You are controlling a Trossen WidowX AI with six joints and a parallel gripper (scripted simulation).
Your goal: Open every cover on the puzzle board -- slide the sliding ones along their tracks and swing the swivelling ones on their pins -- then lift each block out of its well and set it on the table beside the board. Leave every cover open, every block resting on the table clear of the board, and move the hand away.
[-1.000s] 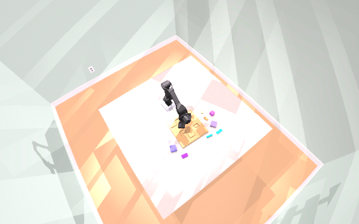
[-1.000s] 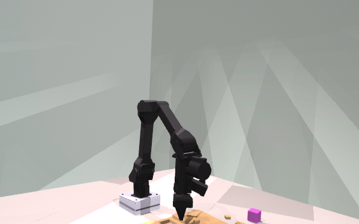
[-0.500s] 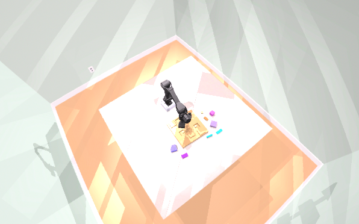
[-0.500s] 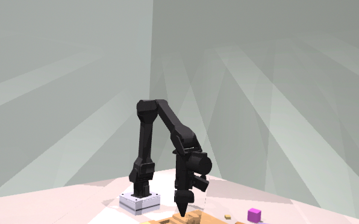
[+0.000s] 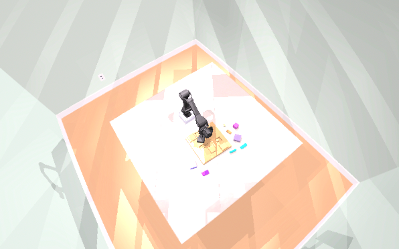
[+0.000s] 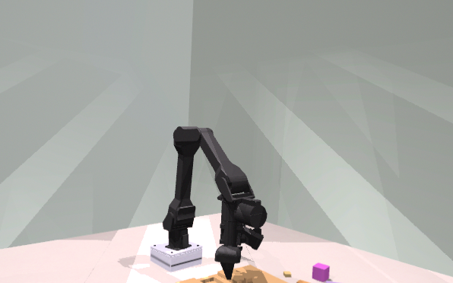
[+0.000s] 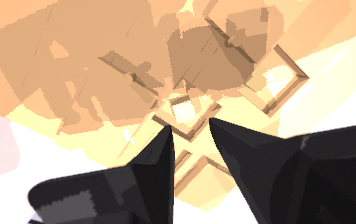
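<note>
My gripper tip is now 50 mm short of the puzzle board and 30 mm above it. Also, from my gripper tip: blue-violet block 230 mm to the right, 110 mm ahead, 40 mm below; lilac block 220 mm to the left, 210 mm ahead, 40 mm below; small orange piece 220 mm to the left, 110 mm ahead, 50 mm below.
</note>
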